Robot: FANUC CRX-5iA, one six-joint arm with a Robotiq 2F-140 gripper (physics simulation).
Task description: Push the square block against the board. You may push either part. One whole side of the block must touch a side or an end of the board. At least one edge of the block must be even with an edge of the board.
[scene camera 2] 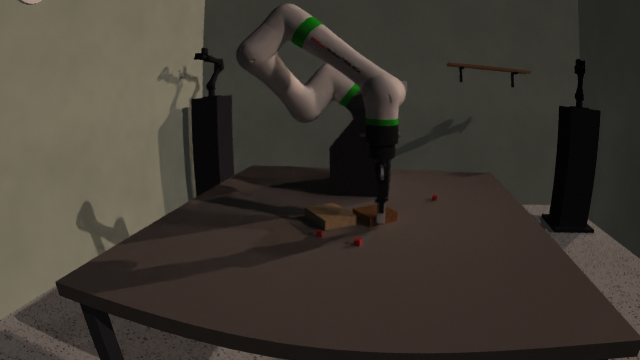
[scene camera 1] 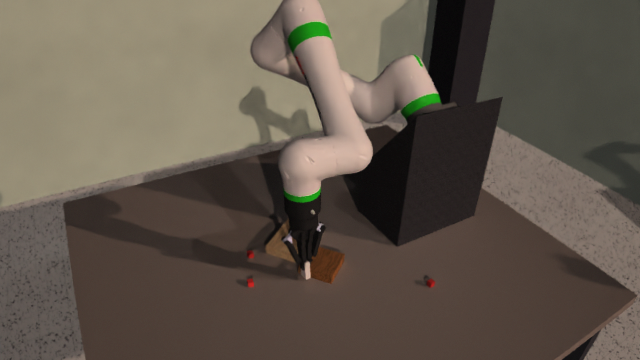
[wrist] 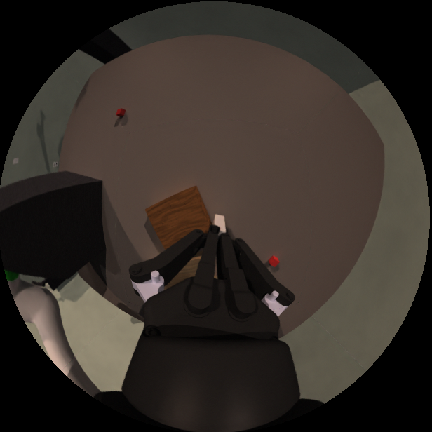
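Seen in the pictures: gripper, between the fingertips: (scene camera 2: 380, 222) (scene camera 1: 305, 276); arm's base, origin of its link: (scene camera 1: 432, 129).
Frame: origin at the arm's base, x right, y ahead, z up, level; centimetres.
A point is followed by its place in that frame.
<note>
The square block (scene camera 1: 328, 265) @(z -30.5, x -11.5, y 40.9 cm) (scene camera 2: 367, 214) @(z -30.5, x -6.9, y 46.0 cm) (wrist: 177, 217), reddish-brown wood, lies flat on the table. The board (scene camera 1: 280, 244) @(z -30.5, x 2.9, y 49.8 cm) (scene camera 2: 330, 216) @(z -30.5, x 3.7, y 49.9 cm) (wrist: 187, 269), lighter wood, lies flat close beside it, to the left in both scene views. The two sit at an angle to each other in scene camera 2, with their near corners close. The fingers hide much of the space between them, so I cannot tell whether they touch. My gripper (scene camera 1: 306, 271) @(z -32.1, x -11.3, y 48.0 cm) (scene camera 2: 381, 216) @(z -32.1, x -11.3, y 48.0 cm) (wrist: 217, 221) is shut and empty, pointing down, with its fingertips low beside a side of the block.
Two small red cubes (scene camera 1: 251, 254) @(z -32.1, x 3.9, y 58.9 cm) (scene camera 1: 251, 283) @(z -32.1, x -7.6, y 63.0 cm) (scene camera 2: 319, 233) @(z -32.2, x 4.4, y 59.8 cm) (scene camera 2: 357, 242) @(z -32.4, x -6.9, y 63.9 cm) lie near the board and block. A third red cube (scene camera 1: 431, 283) @(z -31.9, x -29.6, y 17.1 cm) (scene camera 2: 434, 198) @(z -32.6, x -28.8, y 17.4 cm) (wrist: 120, 113) lies farther off. The arm's dark pedestal (scene camera 1: 440, 175) @(z -10.6, x -9.7, y 2.5 cm) (scene camera 2: 345, 170) @(z -23.6, x 5.8, y 16.7 cm) (wrist: 50, 225) stands behind the block and board.
</note>
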